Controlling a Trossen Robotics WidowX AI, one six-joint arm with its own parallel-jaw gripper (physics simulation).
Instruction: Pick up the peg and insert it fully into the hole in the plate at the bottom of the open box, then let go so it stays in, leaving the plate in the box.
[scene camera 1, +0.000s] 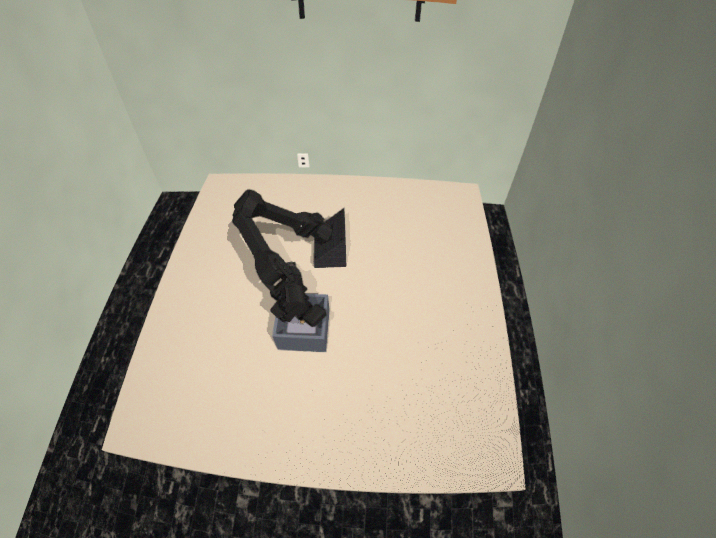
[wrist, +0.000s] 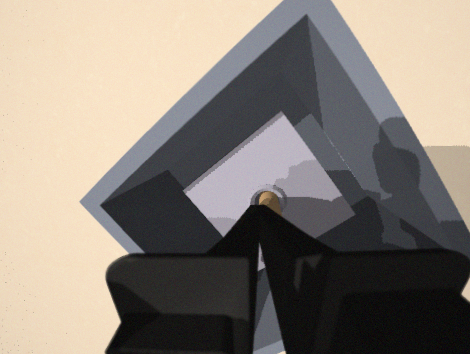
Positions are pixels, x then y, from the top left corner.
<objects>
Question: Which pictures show my gripper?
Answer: Scene camera 1 and the wrist view: all of them.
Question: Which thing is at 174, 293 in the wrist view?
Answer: My gripper.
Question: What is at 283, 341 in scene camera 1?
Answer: A blue-grey box.
</objects>
